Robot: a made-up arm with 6 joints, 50 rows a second.
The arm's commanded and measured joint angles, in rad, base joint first. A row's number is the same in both.
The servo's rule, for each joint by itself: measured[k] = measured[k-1] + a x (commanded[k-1-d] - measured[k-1]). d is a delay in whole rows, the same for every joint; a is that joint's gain. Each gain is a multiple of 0.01, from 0.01 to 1. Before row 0 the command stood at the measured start. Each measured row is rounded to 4 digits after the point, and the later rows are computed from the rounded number. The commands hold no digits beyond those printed.
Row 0, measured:
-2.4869 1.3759 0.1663 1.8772 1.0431 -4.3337
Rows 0 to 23, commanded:
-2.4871 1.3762 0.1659 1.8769 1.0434 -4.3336
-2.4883 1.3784 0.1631 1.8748 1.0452 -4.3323
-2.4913 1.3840 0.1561 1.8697 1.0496 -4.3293
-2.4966 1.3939 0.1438 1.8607 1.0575 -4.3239
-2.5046 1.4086 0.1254 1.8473 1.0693 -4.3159
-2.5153 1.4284 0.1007 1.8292 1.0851 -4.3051
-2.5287 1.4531 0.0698 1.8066 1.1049 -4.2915
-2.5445 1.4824 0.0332 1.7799 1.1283 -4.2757
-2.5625 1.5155 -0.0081 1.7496 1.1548 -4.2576
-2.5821 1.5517 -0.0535 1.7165 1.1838 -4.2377
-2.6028 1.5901 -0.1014 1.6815 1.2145 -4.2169
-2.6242 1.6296 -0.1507 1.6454 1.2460 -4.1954
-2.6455 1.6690 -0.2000 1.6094 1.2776 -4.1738
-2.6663 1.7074 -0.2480 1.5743 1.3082 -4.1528
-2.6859 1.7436 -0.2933 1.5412 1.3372 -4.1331
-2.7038 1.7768 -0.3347 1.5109 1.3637 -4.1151
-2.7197 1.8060 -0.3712 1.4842 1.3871 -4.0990
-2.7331 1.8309 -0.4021 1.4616 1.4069 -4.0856
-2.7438 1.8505 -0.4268 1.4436 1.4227 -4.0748
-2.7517 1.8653 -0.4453 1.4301 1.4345 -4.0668
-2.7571 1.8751 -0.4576 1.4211 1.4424 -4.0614
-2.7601 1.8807 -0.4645 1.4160 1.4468 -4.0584
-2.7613 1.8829 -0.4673 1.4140 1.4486 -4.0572
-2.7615 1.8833 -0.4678 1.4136 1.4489 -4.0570
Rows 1 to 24, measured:
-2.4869 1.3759 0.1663 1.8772 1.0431 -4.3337
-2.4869 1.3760 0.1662 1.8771 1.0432 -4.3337
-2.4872 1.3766 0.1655 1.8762 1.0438 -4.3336
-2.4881 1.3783 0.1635 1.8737 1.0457 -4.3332
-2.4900 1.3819 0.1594 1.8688 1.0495 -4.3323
-2.4932 1.3880 0.1523 1.8606 1.0558 -4.3307
-2.4981 1.3973 0.1415 1.8487 1.0652 -4.3281
-2.5048 1.4101 0.1264 1.8327 1.0779 -4.3244
-2.5135 1.4267 0.1068 1.8126 1.0940 -4.3195
-2.5243 1.4471 0.0827 1.7887 1.1135 -4.3133
-2.5370 1.4712 0.0541 1.7613 1.1360 -4.3057
-2.5515 1.4985 0.0214 1.7310 1.1611 -4.2968
-2.5675 1.5287 -0.0147 1.6985 1.1883 -4.2867
-2.5847 1.5610 -0.0536 1.6646 1.2169 -4.2754
-2.6027 1.5947 -0.0944 1.6303 1.2461 -4.2631
-2.6210 1.6289 -0.1362 1.5964 1.2753 -4.2501
-2.6392 1.6629 -0.1779 1.5639 1.3036 -4.2366
-2.6569 1.6958 -0.2185 1.5336 1.3303 -4.2228
-2.6737 1.7269 -0.2571 1.5062 1.3548 -4.2091
-2.6891 1.7553 -0.2927 1.4824 1.3765 -4.1957
-2.7029 1.7806 -0.3247 1.4625 1.3951 -4.1828
-2.7148 1.8023 -0.3526 1.4468 1.4102 -4.1707
-2.7248 1.8203 -0.3761 1.4351 1.4219 -4.1595
-2.7328 1.8347 -0.3953 1.4271 1.4304 -4.1493
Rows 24 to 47, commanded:
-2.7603 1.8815 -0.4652 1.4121 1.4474 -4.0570
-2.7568 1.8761 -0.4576 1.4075 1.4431 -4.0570
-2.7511 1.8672 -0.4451 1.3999 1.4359 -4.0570
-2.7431 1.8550 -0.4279 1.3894 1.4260 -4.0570
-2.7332 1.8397 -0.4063 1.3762 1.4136 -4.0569
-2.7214 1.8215 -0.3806 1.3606 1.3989 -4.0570
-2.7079 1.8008 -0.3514 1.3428 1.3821 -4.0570
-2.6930 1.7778 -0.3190 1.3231 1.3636 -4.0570
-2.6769 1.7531 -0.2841 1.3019 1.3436 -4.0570
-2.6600 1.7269 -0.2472 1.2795 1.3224 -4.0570
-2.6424 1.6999 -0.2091 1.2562 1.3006 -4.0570
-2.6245 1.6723 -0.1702 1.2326 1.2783 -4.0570
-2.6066 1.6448 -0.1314 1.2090 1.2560 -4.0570
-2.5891 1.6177 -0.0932 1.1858 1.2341 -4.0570
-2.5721 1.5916 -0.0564 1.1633 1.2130 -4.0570
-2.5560 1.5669 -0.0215 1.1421 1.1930 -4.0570
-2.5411 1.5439 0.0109 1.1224 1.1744 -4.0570
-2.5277 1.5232 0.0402 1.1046 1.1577 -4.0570
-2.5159 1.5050 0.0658 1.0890 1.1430 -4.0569
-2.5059 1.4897 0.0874 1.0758 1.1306 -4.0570
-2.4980 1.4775 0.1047 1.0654 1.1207 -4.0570
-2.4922 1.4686 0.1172 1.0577 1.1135 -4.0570
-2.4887 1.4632 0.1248 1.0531 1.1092 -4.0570
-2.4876 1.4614 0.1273 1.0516 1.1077 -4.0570
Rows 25 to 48, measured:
-2.7391 1.8459 -0.4105 1.4220 1.4363 -4.1401
-2.7438 1.8541 -0.4220 1.4182 1.4399 -4.1318
-2.7467 1.8592 -0.4295 1.4141 1.4409 -4.1243
-2.7477 1.8610 -0.4328 1.4087 1.4393 -4.1176
-2.7467 1.8596 -0.4318 1.4014 1.4350 -4.1115
-2.7437 1.8550 -0.4264 1.3918 1.4282 -4.1060
-2.7388 1.8473 -0.4168 1.3799 1.4188 -4.1011
-2.7320 1.8366 -0.4031 1.3658 1.4071 -4.0967
-2.7234 1.8231 -0.3854 1.3496 1.3932 -4.0927
-2.7132 1.8070 -0.3641 1.3315 1.3773 -4.0891
-2.7015 1.7886 -0.3396 1.3117 1.3597 -4.0859
-2.6885 1.7682 -0.3122 1.2906 1.3408 -4.0830
-2.6744 1.7461 -0.2824 1.2686 1.3208 -4.0804
-2.6595 1.7228 -0.2507 1.2460 1.3001 -4.0781
-2.6440 1.6986 -0.2176 1.2231 1.2790 -4.0760
-2.6282 1.6740 -0.1837 1.2004 1.2579 -4.0741
-2.6123 1.6494 -0.1496 1.1782 1.2371 -4.0724
-2.5966 1.6251 -0.1159 1.1570 1.2170 -4.0709
-2.5814 1.6017 -0.0831 1.1371 1.1980 -4.0695
-2.5670 1.5795 -0.0518 1.1188 1.1804 -4.0682
-2.5536 1.5588 -0.0226 1.1025 1.1645 -4.0671
-2.5414 1.5401 0.0041 1.0884 1.1505 -4.0661
-2.5306 1.5237 0.0279 1.0767 1.1387 -4.0652
-2.5214 1.5098 0.0482 1.0677 1.1293 -4.0644

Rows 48 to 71, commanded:
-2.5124 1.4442 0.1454 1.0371 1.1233 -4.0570
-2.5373 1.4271 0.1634 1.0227 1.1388 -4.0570
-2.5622 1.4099 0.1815 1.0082 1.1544 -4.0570
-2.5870 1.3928 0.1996 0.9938 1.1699 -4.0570
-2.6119 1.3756 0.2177 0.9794 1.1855 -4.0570
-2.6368 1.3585 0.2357 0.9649 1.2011 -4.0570
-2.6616 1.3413 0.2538 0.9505 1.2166 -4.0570
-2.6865 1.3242 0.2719 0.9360 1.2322 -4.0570
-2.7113 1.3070 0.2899 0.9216 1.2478 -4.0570
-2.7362 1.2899 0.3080 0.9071 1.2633 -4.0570
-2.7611 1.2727 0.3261 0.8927 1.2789 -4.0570
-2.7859 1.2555 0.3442 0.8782 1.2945 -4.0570
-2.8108 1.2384 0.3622 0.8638 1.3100 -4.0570
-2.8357 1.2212 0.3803 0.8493 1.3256 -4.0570
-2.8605 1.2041 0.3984 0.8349 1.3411 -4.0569
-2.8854 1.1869 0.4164 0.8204 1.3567 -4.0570
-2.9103 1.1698 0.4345 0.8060 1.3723 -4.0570
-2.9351 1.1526 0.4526 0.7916 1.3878 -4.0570
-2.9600 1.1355 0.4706 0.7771 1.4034 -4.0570
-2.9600 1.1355 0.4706 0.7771 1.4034 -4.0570
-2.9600 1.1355 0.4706 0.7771 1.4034 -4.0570
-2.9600 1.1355 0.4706 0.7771 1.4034 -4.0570
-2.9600 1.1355 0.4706 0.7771 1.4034 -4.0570
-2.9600 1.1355 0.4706 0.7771 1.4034 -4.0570
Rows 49 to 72, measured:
-2.5140 1.4987 0.0648 1.0616 1.1224 -4.0637
-2.5136 1.4862 0.0817 1.0523 1.1227 -4.0630
-2.5188 1.4726 0.0989 1.0411 1.1279 -4.0624
-2.5283 1.4582 0.1162 1.0286 1.1364 -4.0619
-2.5412 1.4432 0.1337 1.0154 1.1471 -4.0614
-2.5568 1.4277 0.1513 1.0017 1.1594 -4.0610
-2.5744 1.4118 0.1690 0.9877 1.1727 -4.0606
-2.5936 1.3956 0.1868 0.9736 1.1867 -4.0602
-2.6140 1.3792 0.2047 0.9593 1.2013 -4.0599
-2.6354 1.3626 0.2226 0.9450 1.2162 -4.0596
-2.6576 1.3459 0.2405 0.9306 1.2313 -4.0593
-2.6804 1.3291 0.2585 0.9162 1.2465 -4.0591
-2.7036 1.3122 0.2765 0.9018 1.2619 -4.0589
-2.7272 1.2952 0.2945 0.8874 1.2773 -4.0587
-2.7511 1.2782 0.3125 0.8729 1.2928 -4.0585
-2.7752 1.2612 0.3305 0.8585 1.3083 -4.0583
-2.7994 1.2441 0.3485 0.8440 1.3238 -4.0582
-2.8238 1.2270 0.3666 0.8296 1.3393 -4.0581
-2.8483 1.2099 0.3847 0.8152 1.3548 -4.0580
-2.8729 1.1928 0.4027 0.8007 1.3704 -4.0579
-2.8921 1.1796 0.4170 0.7917 1.3810 -4.0578
-2.9070 1.1695 0.4283 0.7862 1.3882 -4.0577
-2.9187 1.1617 0.4372 0.7827 1.3931 -4.0576
-2.9278 1.1557 0.4442 0.7806 1.3964 -4.0575

